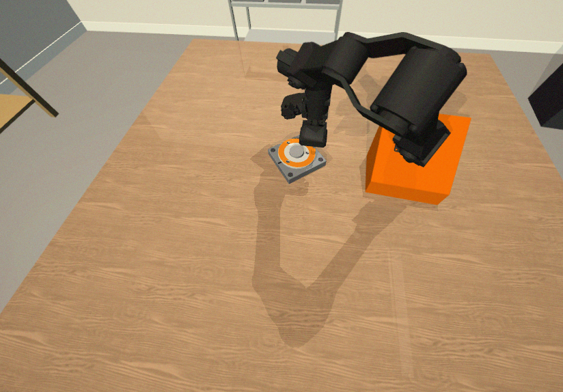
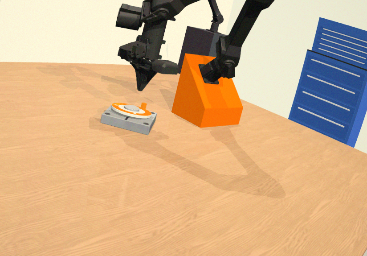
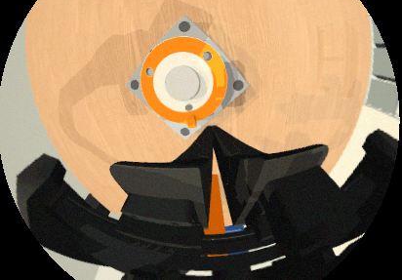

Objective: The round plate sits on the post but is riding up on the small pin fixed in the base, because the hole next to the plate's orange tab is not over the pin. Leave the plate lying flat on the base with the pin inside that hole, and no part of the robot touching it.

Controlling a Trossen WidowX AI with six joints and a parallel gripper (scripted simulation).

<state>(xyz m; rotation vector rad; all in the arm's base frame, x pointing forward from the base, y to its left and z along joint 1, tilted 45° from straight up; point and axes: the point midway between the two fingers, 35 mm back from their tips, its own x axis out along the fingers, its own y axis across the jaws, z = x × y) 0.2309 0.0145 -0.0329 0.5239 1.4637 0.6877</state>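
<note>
Right now my gripper tip is 5 cm above the square grey base, 4 cm short of it and 3 cm to the right of it.
</note>
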